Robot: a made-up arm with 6 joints. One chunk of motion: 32 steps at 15 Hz.
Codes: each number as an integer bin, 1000 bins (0 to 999) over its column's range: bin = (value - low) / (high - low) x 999, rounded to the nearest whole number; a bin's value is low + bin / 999 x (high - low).
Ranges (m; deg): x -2.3..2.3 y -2.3..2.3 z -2.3..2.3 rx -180..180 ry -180..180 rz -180..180
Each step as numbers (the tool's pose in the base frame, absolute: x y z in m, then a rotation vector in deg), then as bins.
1 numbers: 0.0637 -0.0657 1.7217 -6.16 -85.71 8.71
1 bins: 513 485 873 482 262 524
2 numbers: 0.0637 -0.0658 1.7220 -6.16 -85.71 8.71
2 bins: 513 485 873 482 262 524
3 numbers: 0.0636 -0.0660 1.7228 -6.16 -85.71 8.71
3 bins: 513 485 874 482 262 524
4 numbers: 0.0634 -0.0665 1.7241 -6.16 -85.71 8.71
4 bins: 513 485 874 482 262 524
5 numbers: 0.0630 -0.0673 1.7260 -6.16 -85.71 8.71
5 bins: 513 485 874 482 262 524
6 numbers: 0.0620 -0.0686 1.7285 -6.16 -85.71 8.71
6 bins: 513 485 875 482 262 524
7 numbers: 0.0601 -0.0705 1.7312 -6.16 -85.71 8.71
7 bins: 513 484 875 482 262 524
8 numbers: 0.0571 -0.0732 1.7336 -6.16 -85.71 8.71
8 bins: 512 484 876 482 262 524
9 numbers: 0.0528 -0.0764 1.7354 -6.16 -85.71 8.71
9 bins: 511 483 876 482 262 524
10 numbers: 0.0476 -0.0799 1.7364 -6.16 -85.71 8.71
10 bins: 510 482 877 482 262 524
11 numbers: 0.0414 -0.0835 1.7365 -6.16 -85.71 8.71
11 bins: 508 481 877 482 262 524
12 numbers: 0.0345 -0.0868 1.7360 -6.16 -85.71 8.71
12 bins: 507 481 877 482 262 524
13 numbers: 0.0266 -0.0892 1.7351 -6.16 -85.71 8.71
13 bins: 505 480 876 482 262 524
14 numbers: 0.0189 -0.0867 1.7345 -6.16 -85.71 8.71
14 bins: 504 481 876 482 262 524
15 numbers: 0.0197 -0.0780 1.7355 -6.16 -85.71 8.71
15 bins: 504 483 876 482 262 524
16 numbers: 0.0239 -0.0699 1.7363 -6.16 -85.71 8.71
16 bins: 505 484 877 482 262 524
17 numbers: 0.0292 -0.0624 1.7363 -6.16 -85.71 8.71
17 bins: 506 486 877 482 262 524
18 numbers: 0.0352 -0.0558 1.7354 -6.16 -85.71 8.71
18 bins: 507 487 876 482 262 524
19 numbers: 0.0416 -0.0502 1.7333 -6.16 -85.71 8.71
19 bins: 509 489 876 482 262 524
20 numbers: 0.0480 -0.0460 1.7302 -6.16 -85.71 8.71
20 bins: 510 490 875 482 262 524
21 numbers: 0.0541 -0.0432 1.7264 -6.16 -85.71 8.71
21 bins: 511 490 874 482 262 524
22 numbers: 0.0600 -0.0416 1.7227 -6.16 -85.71 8.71
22 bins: 513 490 874 482 262 524
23 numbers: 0.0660 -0.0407 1.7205 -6.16 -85.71 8.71
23 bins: 514 491 873 482 262 524
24 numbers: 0.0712 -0.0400 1.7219 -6.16 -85.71 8.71
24 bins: 515 491 873 482 262 524
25 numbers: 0.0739 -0.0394 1.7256 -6.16 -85.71 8.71
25 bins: 516 491 874 482 262 524
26 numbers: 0.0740 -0.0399 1.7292 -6.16 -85.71 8.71
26 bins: 516 491 875 482 262 524
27 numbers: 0.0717 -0.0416 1.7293 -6.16 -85.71 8.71
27 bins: 515 490 875 482 262 524
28 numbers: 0.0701 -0.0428 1.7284 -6.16 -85.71 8.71
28 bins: 515 490 875 482 262 524
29 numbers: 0.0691 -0.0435 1.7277 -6.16 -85.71 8.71
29 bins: 515 490 875 482 262 524
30 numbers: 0.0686 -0.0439 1.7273 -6.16 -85.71 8.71
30 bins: 514 490 875 482 262 524
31 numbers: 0.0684 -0.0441 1.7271 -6.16 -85.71 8.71
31 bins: 514 490 875 482 262 524
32 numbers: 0.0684 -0.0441 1.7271 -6.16 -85.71 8.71
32 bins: 514 490 875 482 262 524
